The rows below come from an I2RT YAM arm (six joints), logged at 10 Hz.
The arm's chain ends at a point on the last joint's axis. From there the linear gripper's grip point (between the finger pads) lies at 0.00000 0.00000 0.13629 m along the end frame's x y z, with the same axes.
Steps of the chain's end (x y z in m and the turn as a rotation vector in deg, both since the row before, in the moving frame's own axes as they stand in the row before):
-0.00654, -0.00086, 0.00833, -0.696, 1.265, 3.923
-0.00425, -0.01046, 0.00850, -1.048, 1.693, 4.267
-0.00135, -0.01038, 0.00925, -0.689, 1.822, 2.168
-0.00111, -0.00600, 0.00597, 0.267, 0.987, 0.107
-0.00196, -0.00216, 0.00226, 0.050, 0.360, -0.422
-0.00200, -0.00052, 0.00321, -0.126, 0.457, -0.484
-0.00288, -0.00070, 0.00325, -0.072, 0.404, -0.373
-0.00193, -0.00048, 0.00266, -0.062, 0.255, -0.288
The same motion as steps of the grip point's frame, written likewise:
-0.00359, 0.00090, 0.00829, -0.696, 1.265, 3.923
-0.00032, -0.00782, 0.00842, -1.048, 1.693, 4.267
0.00295, -0.00866, 0.00917, -0.689, 1.822, 2.168
0.00124, -0.00663, 0.00595, 0.267, 0.987, 0.107
-0.00110, -0.00228, 0.00226, 0.050, 0.360, -0.422
-0.00091, -0.00022, 0.00321, -0.126, 0.457, -0.484
-0.00192, -0.00053, 0.00325, -0.072, 0.404, -0.373
-0.00132, -0.00033, 0.00266, -0.062, 0.255, -0.288

